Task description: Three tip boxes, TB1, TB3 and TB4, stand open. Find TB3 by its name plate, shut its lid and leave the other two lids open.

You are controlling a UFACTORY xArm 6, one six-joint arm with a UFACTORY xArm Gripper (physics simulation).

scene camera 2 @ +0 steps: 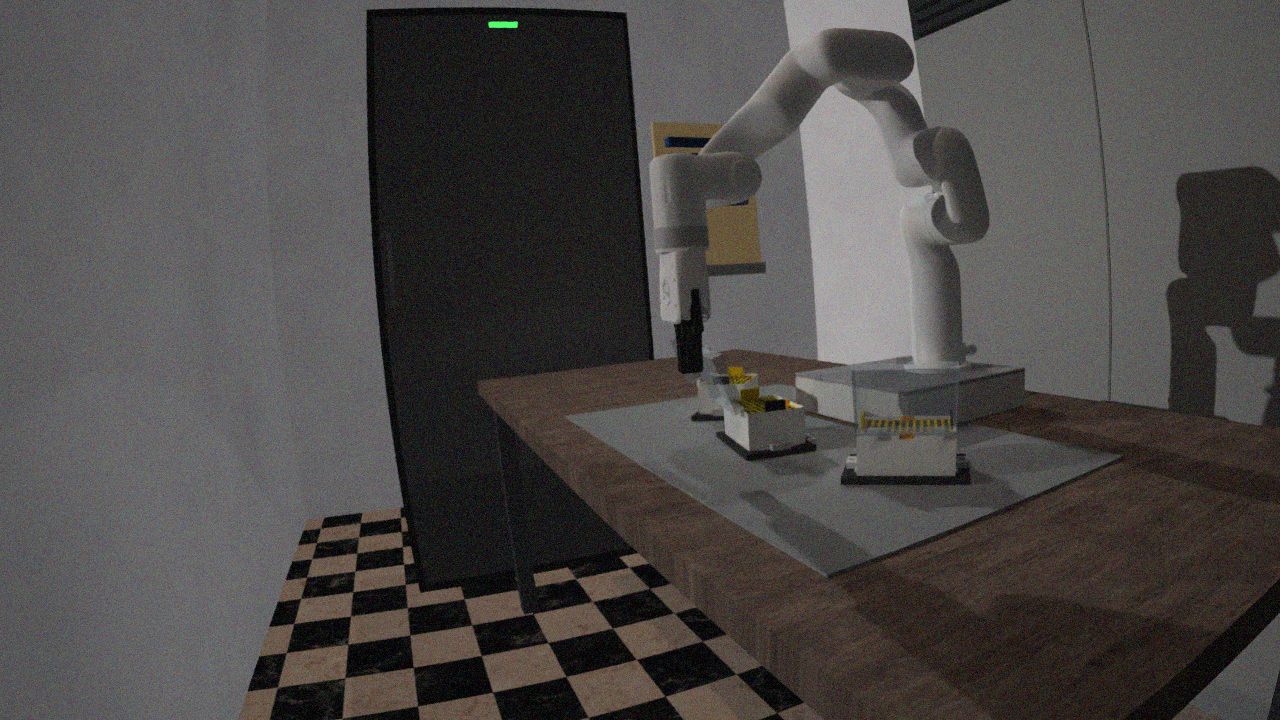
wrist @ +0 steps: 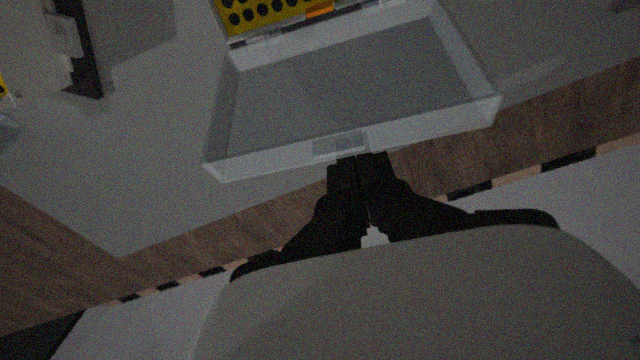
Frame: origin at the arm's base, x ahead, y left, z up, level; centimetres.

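Seen in the pictures: gripper, fingertip midpoint: [scene camera 2: 690,372] [wrist: 357,158].
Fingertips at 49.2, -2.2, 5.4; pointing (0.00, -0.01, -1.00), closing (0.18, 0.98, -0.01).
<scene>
Pixels of each thing's top centre, then the offset from my fingertips to it, as dx, dy, dz. "spot": a spot on its surface instead. Level surfaces: height alone.
- box with a yellow tip rack, surface spot: [wrist: 265,12] spot: -7.9, -1.8, -6.1
- far box at a spot on its surface: [scene camera 2: 713,394] spot: -4.6, -2.3, -4.1
- middle box at its top centre: [scene camera 2: 769,399] -11.6, +2.2, -5.2
- grey mat at its surface level: dz -11.8
- wooden table at its surface level: dz -12.1
- box's white side at a spot on its surface: [wrist: 37,50] spot: -14.0, -18.7, -8.9
- dark base at a spot on its surface: [wrist: 87,65] spot: -12.0, -18.4, -11.0
My gripper [scene camera 2: 689,370] [wrist: 357,158] is shut and empty, pointing down. In the wrist view its fingertips are at the outer rim of an open clear lid [wrist: 350,142], by a small rectangular tab; contact cannot be told. This lid is hinged to a box with a yellow tip rack [wrist: 265,12], partly out of view. In scene camera 2, a far box [scene camera 2: 713,394], a middle box [scene camera 2: 765,429] and a near box [scene camera 2: 906,452] stand open. The near box's clear lid [scene camera 2: 904,394] stands upright. No name plate is readable, so TB3 cannot be told apart.
The boxes stand on a grey mat [scene camera 2: 769,501] [wrist: 150,200] on a wooden table [scene camera 2: 895,617] [wrist: 250,220]. Another box's white side [wrist: 37,50] with a dark base [wrist: 87,65] shows at the left in the wrist view. The arm stands on a pale plinth [scene camera 2: 966,394].
</scene>
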